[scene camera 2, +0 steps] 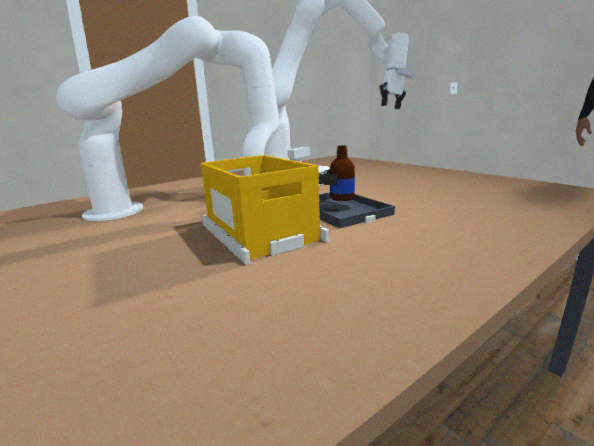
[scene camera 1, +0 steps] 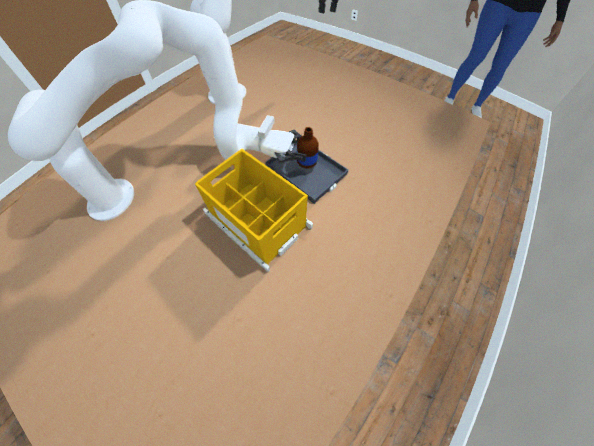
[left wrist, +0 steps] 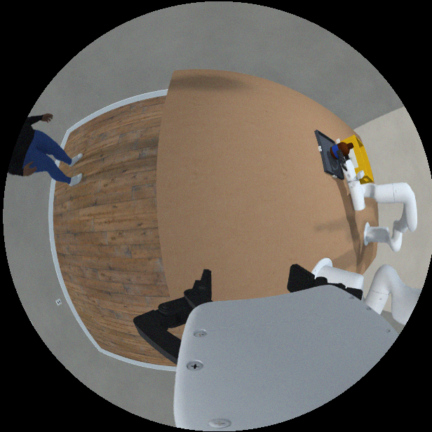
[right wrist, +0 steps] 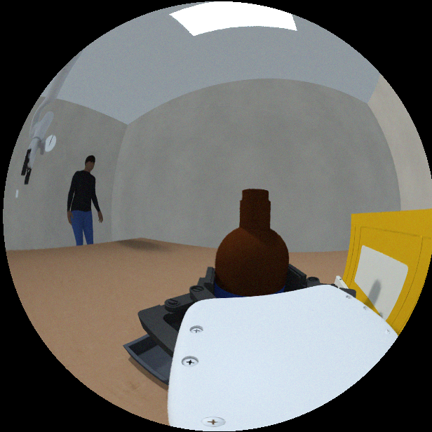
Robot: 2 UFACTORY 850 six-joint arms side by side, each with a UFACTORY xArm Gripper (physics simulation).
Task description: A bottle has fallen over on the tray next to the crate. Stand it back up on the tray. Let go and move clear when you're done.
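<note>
The brown bottle with a blue label point(scene camera 1: 308, 145) point(scene camera 2: 342, 172) point(left wrist: 343, 149) point(right wrist: 252, 257) is upright, neck up, low over the dark tray point(scene camera 1: 327, 181) point(scene camera 2: 367, 212) point(left wrist: 323, 152) point(right wrist: 150, 356). Its shadow falls on the tray slightly apart from its base in scene camera 2; whether the base touches is hard to tell. My right gripper point(scene camera 1: 301, 151) point(scene camera 2: 335, 178) point(right wrist: 249, 278) reaches in sideways and is shut on the bottle around its label. My left gripper point(scene camera 1: 328, 9) point(scene camera 2: 391, 106) point(left wrist: 252, 280) point(right wrist: 24, 179) is open and empty, high up and far from the tray.
The yellow crate point(scene camera 1: 285, 235) point(scene camera 2: 280, 215) point(right wrist: 422, 240) with compartments stands right beside the tray, close to my right gripper. White blocks edge the crate's base. A small white block point(scene camera 1: 333, 187) point(scene camera 2: 370, 218) sits at the tray's outer side. A person point(scene camera 1: 500, 50) point(right wrist: 82, 200) stands beyond the table.
</note>
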